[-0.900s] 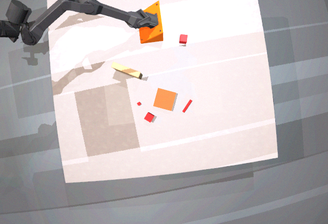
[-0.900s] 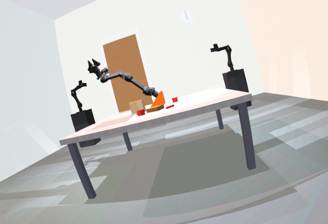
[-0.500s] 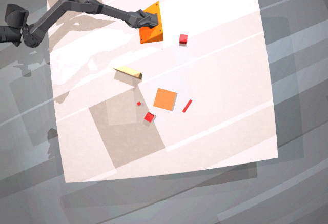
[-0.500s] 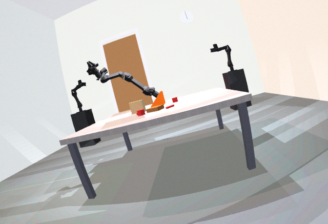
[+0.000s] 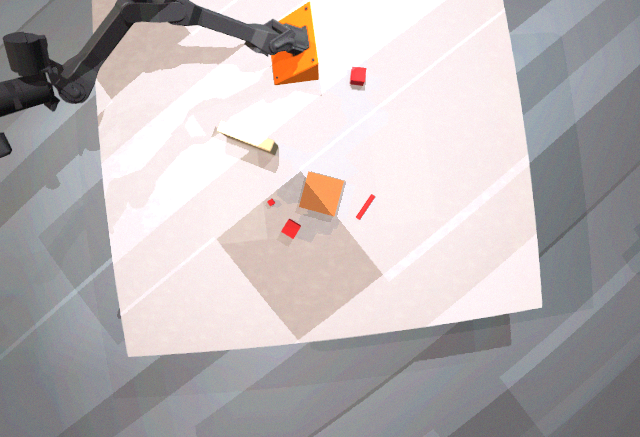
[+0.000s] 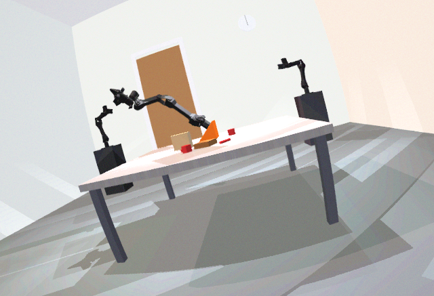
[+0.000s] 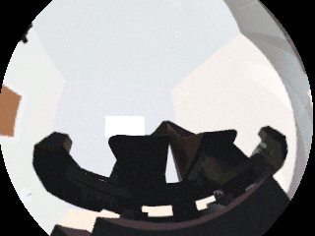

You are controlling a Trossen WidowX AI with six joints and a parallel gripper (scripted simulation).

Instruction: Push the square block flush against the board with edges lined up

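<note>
Now: gripper tip 3 cm short of the board, 44 cm to the right of it and 51 cm above it. From my gripper tip the other things lie so: orange square block: 21 cm ahead, 62 cm to the left, 55 cm below; then tiny red piece: 21 cm ahead, 47 cm to the left, 55 cm below; then thin red stick: 27 cm ahead, 74 cm to the left, 55 cm below.
</note>
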